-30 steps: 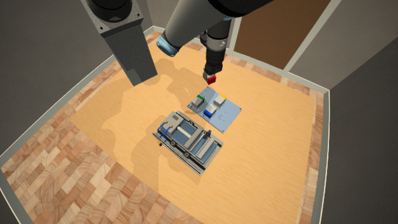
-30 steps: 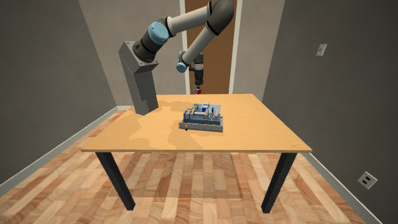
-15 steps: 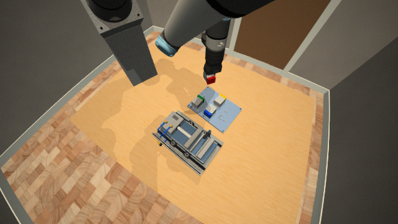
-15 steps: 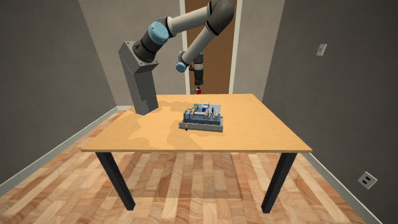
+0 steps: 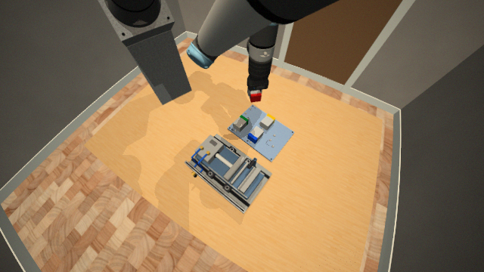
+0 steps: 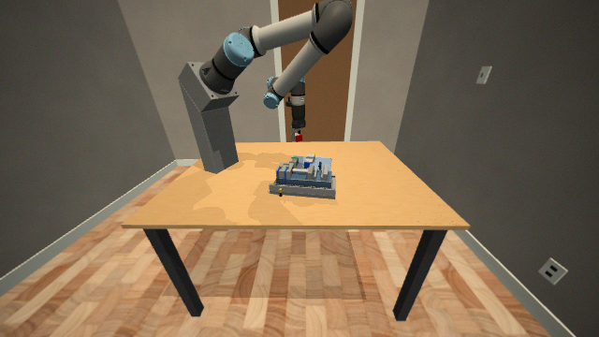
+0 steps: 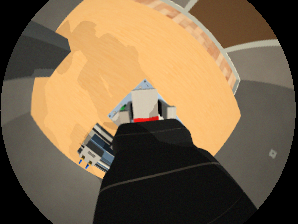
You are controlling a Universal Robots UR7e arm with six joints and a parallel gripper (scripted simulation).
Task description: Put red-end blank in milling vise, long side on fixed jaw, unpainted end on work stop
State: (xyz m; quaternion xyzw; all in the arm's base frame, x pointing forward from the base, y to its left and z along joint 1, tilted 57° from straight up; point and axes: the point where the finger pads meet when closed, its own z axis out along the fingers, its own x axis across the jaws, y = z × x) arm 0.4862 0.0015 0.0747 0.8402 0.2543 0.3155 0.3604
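The red-ended blank lies 2 cm below my hand. Also, from my hand: green-ended blank 14 cm below, 7 cm to the right, 5 cm behind; then yellow-ended blank 14 cm below, 7 cm ahead, 5 cm to the right; then blue-ended blank 14 cm below, 13 cm to the right, 2 cm ahead.
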